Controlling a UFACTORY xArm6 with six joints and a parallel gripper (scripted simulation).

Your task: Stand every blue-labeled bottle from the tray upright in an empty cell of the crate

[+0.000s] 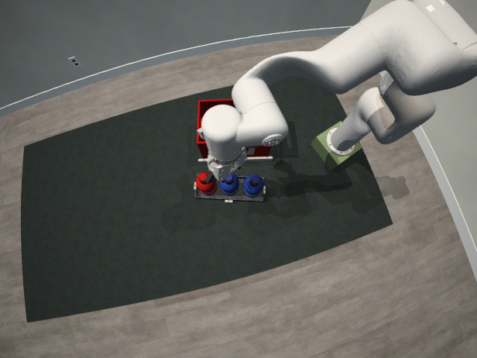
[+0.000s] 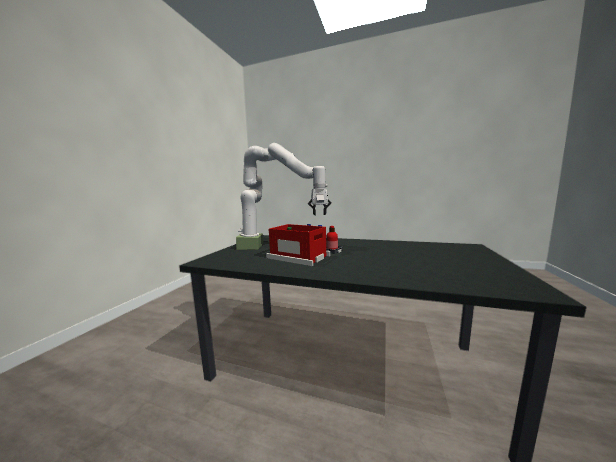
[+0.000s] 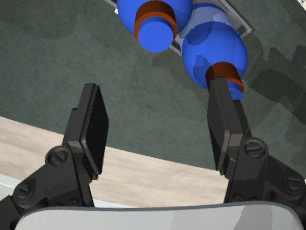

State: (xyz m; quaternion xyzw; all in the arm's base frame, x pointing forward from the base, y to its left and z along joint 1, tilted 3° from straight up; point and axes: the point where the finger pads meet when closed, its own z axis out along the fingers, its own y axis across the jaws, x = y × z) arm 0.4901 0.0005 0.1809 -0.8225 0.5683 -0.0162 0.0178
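The red-labeled bottle lies 16 cm below my hand, 8 cm ahead of it and 4 cm to the right of it. Round my hand: crate 20 cm to the right, 16 cm below, 10 cm behind; then grey tray 23 cm below.
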